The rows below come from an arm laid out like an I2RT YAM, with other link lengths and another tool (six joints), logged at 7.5 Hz.
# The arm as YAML. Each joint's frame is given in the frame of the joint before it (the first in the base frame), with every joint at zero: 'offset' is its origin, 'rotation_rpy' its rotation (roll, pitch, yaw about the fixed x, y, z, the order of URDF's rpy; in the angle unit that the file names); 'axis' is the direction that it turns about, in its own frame. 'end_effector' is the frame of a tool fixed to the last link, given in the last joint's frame.
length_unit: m
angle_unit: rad
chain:
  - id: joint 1
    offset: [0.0, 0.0, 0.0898]
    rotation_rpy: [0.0, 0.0, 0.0]
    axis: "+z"
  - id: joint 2
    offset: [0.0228, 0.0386, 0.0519]
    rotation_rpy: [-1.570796, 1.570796, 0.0]
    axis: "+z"
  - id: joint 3
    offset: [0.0, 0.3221, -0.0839]
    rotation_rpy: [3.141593, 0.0, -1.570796]
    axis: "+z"
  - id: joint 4
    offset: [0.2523, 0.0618, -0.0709]
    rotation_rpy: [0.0, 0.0, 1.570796]
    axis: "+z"
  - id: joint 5
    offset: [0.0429, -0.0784, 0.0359]
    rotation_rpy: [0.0, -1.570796, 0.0]
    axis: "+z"
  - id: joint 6
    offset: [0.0, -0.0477, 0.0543]
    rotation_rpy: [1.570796, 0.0, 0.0]
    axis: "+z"
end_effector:
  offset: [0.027, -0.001, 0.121]
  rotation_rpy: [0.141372, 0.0, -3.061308]
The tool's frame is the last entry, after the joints.
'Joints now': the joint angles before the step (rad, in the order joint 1, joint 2, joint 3, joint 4, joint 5, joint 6). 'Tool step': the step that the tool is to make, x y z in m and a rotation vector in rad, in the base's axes. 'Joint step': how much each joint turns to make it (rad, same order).
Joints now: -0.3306 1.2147 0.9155 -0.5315 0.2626 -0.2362
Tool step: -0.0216 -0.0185 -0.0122 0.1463 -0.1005 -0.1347
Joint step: -0.1424 -0.0263 -0.0398 0.0264 -0.1327 0.1148
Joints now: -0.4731 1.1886 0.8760 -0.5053 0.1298 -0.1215
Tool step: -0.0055 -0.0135 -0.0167 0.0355 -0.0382 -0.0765
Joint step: -0.0547 0.0175 -0.0555 0.0834 -0.0209 0.0502
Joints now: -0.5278 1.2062 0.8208 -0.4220 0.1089 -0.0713
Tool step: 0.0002 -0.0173 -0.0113 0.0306 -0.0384 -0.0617
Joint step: -0.0591 0.0420 -0.0223 0.0774 -0.0314 0.0342
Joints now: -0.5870 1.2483 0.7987 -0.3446 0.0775 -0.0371
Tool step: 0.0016 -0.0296 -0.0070 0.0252 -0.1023 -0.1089
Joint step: -0.0828 0.0555 -0.0262 0.1451 -0.0367 0.0764
